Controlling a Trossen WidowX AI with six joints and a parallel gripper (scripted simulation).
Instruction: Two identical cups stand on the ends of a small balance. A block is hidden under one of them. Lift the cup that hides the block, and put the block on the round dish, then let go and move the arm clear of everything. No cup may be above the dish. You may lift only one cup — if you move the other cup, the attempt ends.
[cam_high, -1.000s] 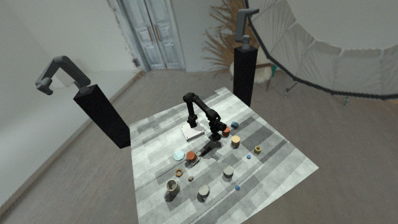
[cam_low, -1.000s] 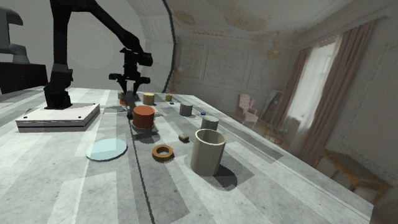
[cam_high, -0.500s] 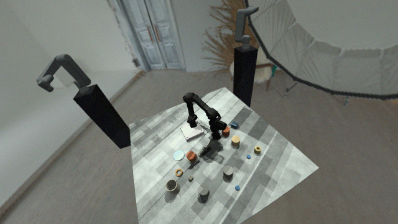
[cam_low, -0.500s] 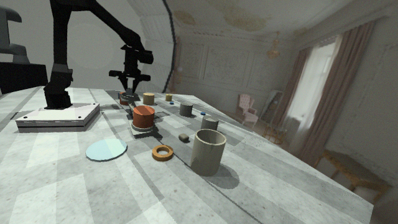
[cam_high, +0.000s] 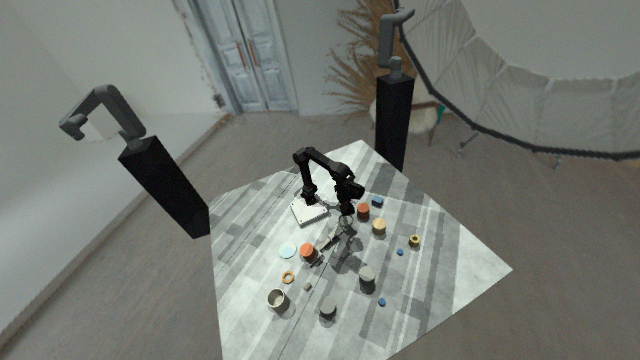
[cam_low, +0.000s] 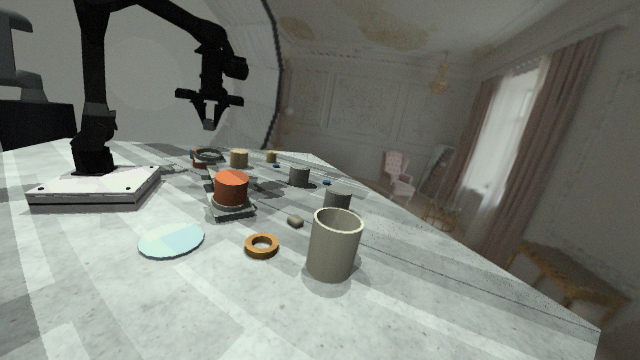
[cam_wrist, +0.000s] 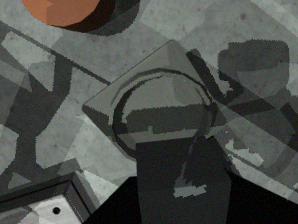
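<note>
Now: the pale blue round dish 1 cm ahead of my gripper tip, 35 cm to the right of it and 16 cm below it. From my gripper tip the other things lie so: small balance (5 cm ahead, 11 cm to the right, 13 cm below); then blue block (10 cm behind, 24 cm to the left, 15 cm below); then tan cylinder (7 cm ahead, 17 cm to the left, 13 cm below).
</note>
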